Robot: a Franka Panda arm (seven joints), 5 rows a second.
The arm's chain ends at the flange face. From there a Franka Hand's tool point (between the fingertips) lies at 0.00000 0.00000 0.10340 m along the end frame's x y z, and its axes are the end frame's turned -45 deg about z.
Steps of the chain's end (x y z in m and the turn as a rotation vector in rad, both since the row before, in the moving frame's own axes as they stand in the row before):
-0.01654, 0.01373, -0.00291, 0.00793, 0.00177, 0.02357
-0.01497, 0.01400, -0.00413, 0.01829, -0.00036, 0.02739
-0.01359, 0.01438, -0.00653, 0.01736, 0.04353, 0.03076
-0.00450, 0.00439, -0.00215, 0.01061, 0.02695, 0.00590
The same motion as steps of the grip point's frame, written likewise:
-0.02069, -0.00243, -0.00291, 0.00436, 0.00686, 0.02357
-0.01916, -0.00203, -0.00415, 0.01319, 0.01268, 0.02739
-0.01536, 0.00254, -0.00664, -0.01850, 0.04306, 0.03076
-0.00354, 0.00112, -0.00219, -0.01155, 0.02656, 0.00590

